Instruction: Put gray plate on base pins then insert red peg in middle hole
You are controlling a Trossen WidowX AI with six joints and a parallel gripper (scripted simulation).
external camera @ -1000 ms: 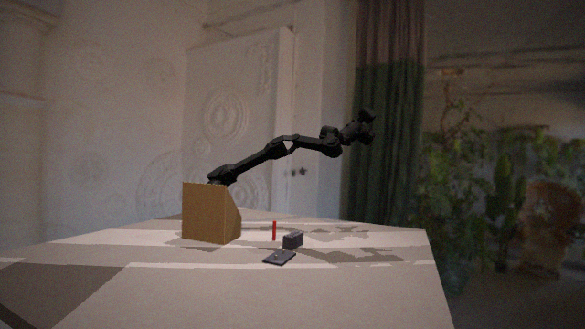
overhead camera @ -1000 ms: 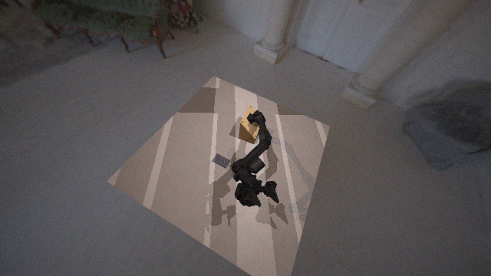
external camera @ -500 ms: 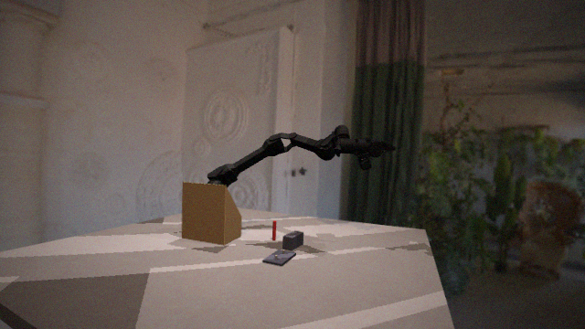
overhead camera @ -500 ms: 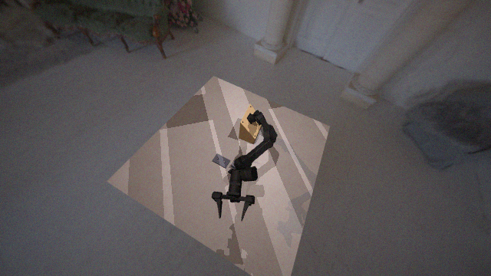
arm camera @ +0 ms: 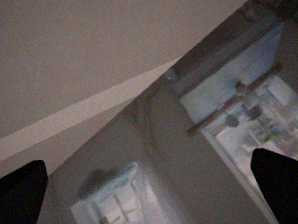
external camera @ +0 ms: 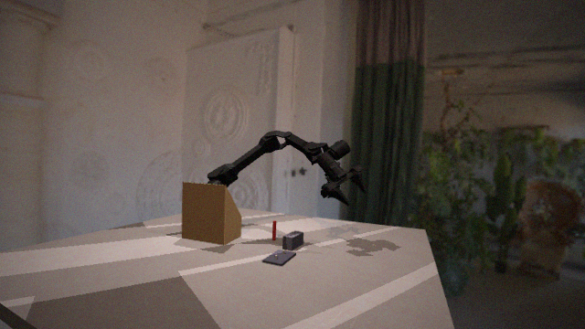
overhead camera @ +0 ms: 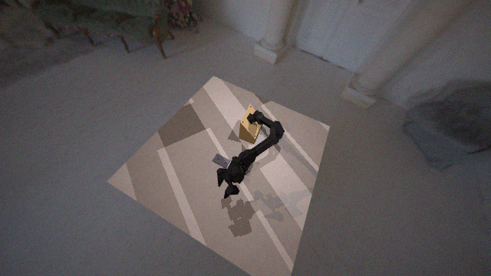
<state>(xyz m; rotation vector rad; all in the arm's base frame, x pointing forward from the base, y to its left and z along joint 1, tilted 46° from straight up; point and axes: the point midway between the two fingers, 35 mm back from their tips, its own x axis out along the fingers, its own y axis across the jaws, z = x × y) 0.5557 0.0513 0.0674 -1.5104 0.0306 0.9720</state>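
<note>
The gray plate is 240 mm behind my gripper tip, 170 mm below it and 10 mm to the right of it. Round my gripper tip: red peg 340 mm behind, 170 mm below, 30 mm to the left; base 230 mm behind, 200 mm below, 150 mm to the right.
</note>
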